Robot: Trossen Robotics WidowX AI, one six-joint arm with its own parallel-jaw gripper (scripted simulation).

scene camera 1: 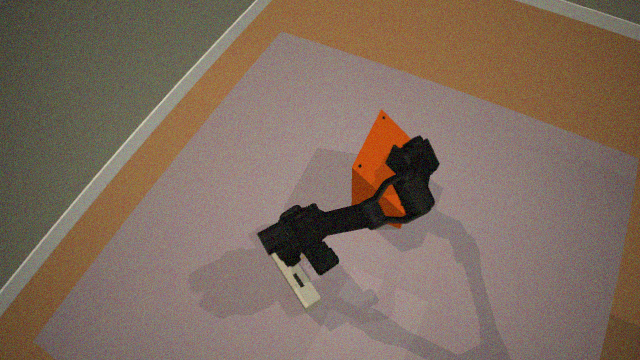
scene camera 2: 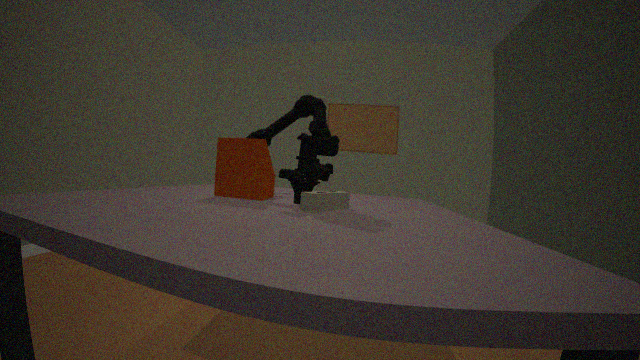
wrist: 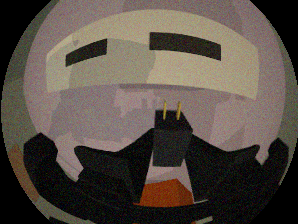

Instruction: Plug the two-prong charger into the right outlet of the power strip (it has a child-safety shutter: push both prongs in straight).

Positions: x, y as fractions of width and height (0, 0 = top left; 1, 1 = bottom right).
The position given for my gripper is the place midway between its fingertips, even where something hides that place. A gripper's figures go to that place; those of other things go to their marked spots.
My gripper (wrist: 0.56, 0.59) is 10 cm from the lens. A dark two-prong charger (wrist: 0.58, 0.60): 7 cm from the lens.
